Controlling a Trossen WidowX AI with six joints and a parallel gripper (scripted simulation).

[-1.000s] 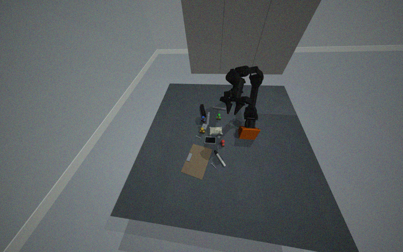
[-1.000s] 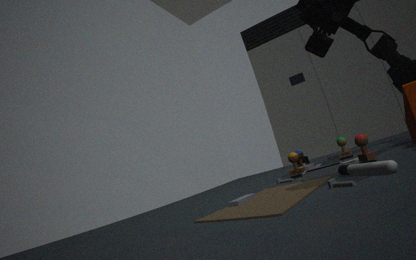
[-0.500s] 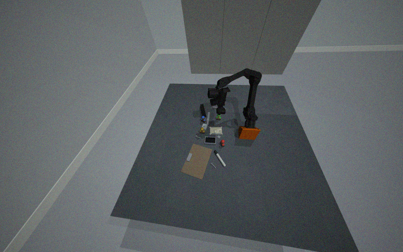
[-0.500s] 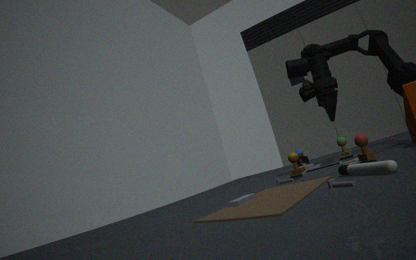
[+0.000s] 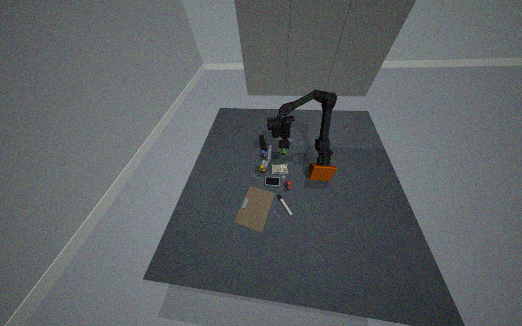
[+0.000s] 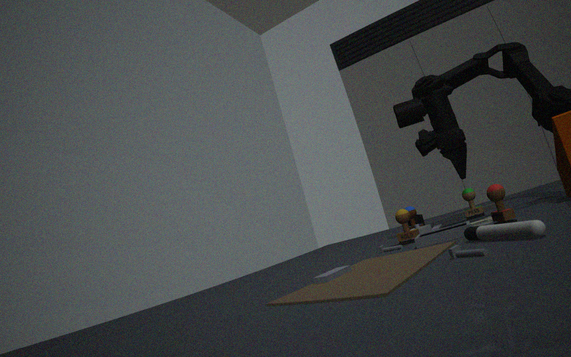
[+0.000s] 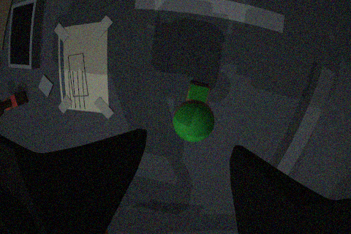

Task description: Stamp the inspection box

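Now: the green-knobbed PASS stamp 7 cm below my gripper tip. From my gripper tip the other things lie so: black block (15 cm ahead, 8 cm to the right, 8 cm below); then white card (2 cm ahead, 13 cm to the left, 9 cm below); then blue stamp (14 cm ahead, 3 cm to the left, 7 cm below).
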